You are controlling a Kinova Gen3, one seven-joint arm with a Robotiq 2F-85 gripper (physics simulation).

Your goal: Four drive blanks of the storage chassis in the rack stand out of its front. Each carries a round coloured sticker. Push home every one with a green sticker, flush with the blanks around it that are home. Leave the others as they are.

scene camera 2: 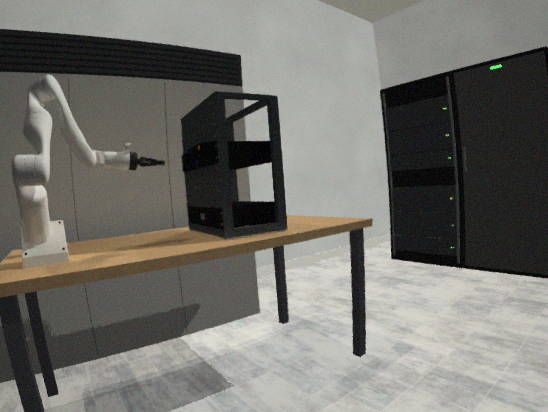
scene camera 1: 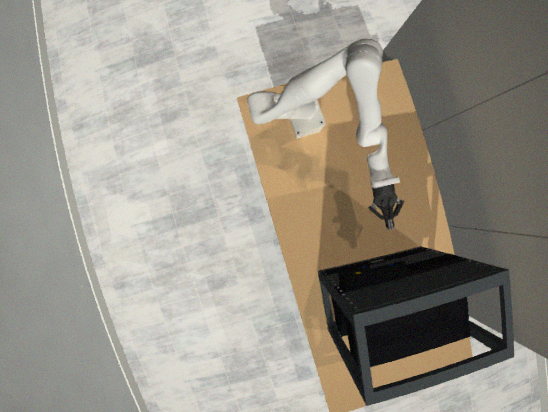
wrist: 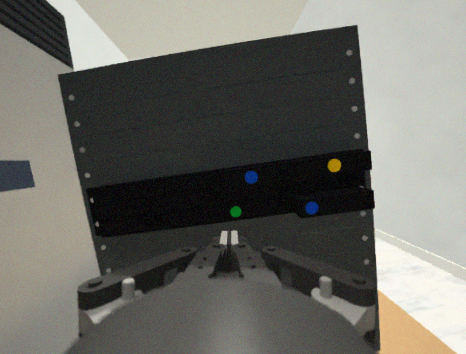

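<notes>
The storage chassis (wrist: 150,207) (scene camera 2: 207,156) is a black band across the rack (wrist: 354,95) (scene camera 2: 227,195) (scene camera 1: 361,360). In the wrist view, the blank with the green sticker (wrist: 235,211) is in the lower row; no step shows around it. The blank with a blue sticker (wrist: 311,207), lower right, plainly stands out. Above are another blue sticker (wrist: 251,177) and, at upper right, a yellow sticker (wrist: 334,165) (scene camera 1: 358,273) (scene camera 2: 198,147); how far their blanks stand out is hard to tell. My gripper (wrist: 229,241) (scene camera 1: 390,226) (scene camera 2: 163,162) is shut and empty, apart from the chassis front, its tips appearing just below the green sticker.
The rack stands on the wooden table (scene camera 1: 295,235) (scene camera 2: 320,225), with dark plain panels above and below the chassis. A grey cabinet wall (scene camera 1: 490,150) (scene camera 2: 120,125) runs along one side of the table. A tall dark server cabinet (scene camera 2: 500,165) stands beyond, on the floor.
</notes>
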